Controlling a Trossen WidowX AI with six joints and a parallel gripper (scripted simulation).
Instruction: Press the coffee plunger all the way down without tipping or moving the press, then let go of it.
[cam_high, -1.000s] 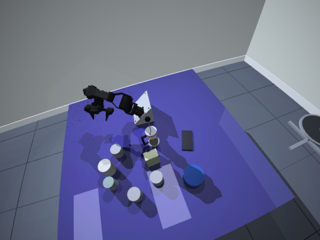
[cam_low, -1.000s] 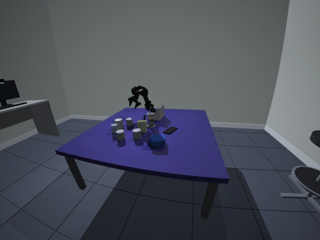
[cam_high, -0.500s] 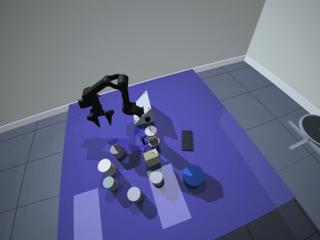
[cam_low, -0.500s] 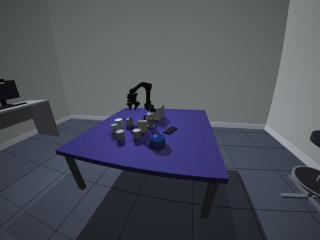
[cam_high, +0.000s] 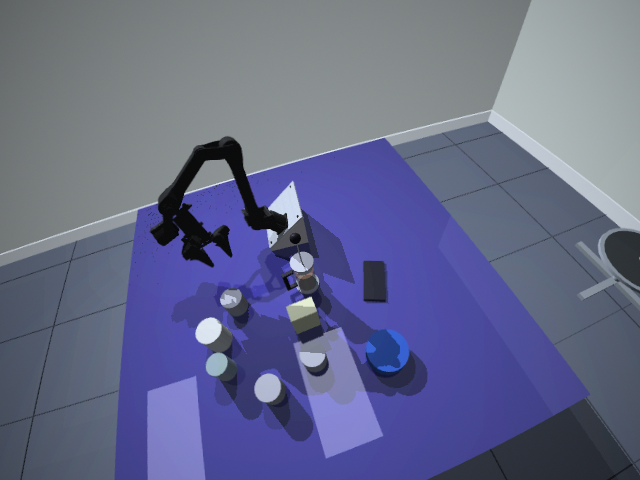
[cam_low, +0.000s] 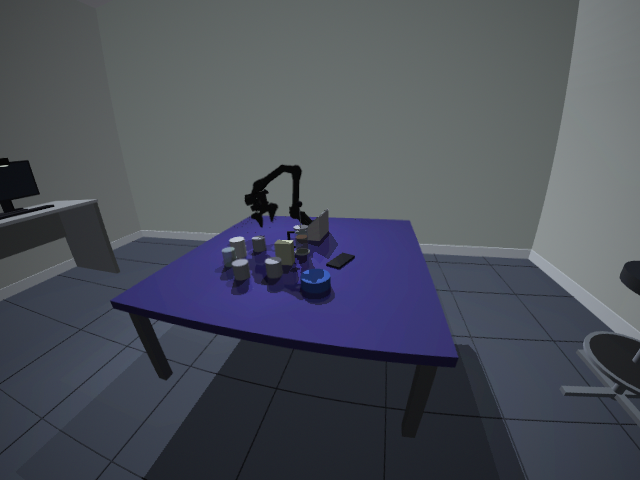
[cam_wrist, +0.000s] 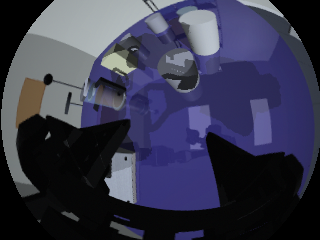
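My gripper tip is now 9 cm short of the coffee press, 25 cm to the right of it and 2 cm below it. Round my gripper tip: pale yellow box: 22 cm ahead, 25 cm to the left, 5 cm below; then black flat slab: 12 cm ahead, 50 cm to the left, 10 cm below; then blue round container: 36 cm ahead, 47 cm to the left, 8 cm below.
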